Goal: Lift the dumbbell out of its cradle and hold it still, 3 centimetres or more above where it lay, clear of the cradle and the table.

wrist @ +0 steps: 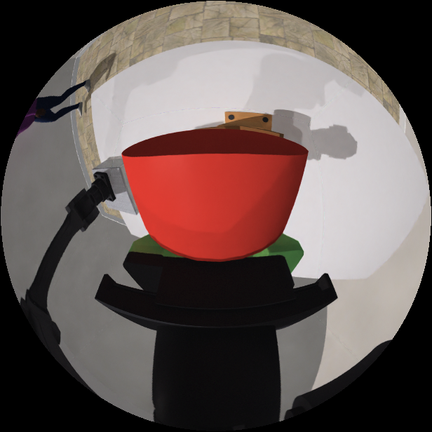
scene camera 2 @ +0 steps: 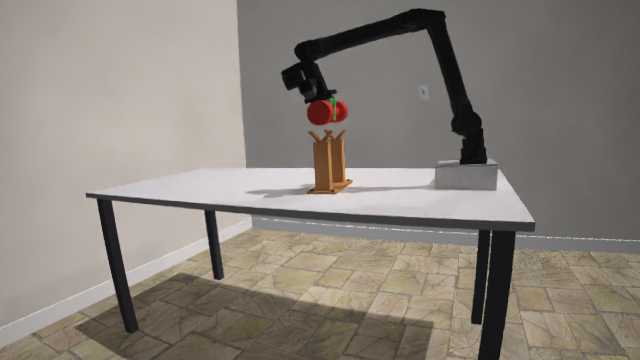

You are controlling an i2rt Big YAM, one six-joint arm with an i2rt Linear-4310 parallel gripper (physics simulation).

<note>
I see a red dumbbell (scene camera 2: pixel 319 112) and an orange cradle (scene camera 2: pixel 329 165).
The red dumbbell is seen too in the wrist view (wrist: pixel 215 194). The orange cradle shows as well in the wrist view (wrist: pixel 258 122).
</note>
